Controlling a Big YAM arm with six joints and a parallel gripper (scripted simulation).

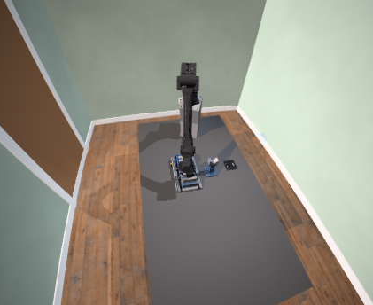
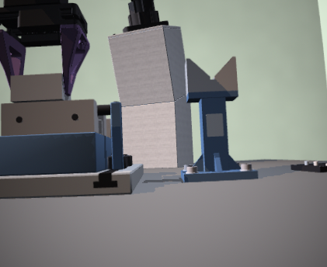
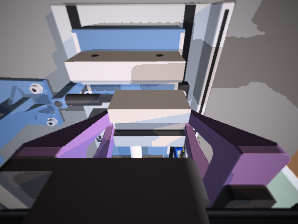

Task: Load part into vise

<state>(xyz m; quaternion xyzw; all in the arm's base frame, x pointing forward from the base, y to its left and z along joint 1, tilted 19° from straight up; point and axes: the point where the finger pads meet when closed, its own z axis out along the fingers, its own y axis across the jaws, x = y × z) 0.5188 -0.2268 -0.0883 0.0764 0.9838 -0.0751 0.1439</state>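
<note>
The part is right at my hand. From my hand the other things lie so: dark work stop rod 60 mm to the left, 30 mm below, 10 mm ahead; then moving jaw 40 mm below, 30 mm to the left, 30 mm behind; then fixed jaw 40 mm below, 30 mm ahead, 10 mm to the left.
</note>
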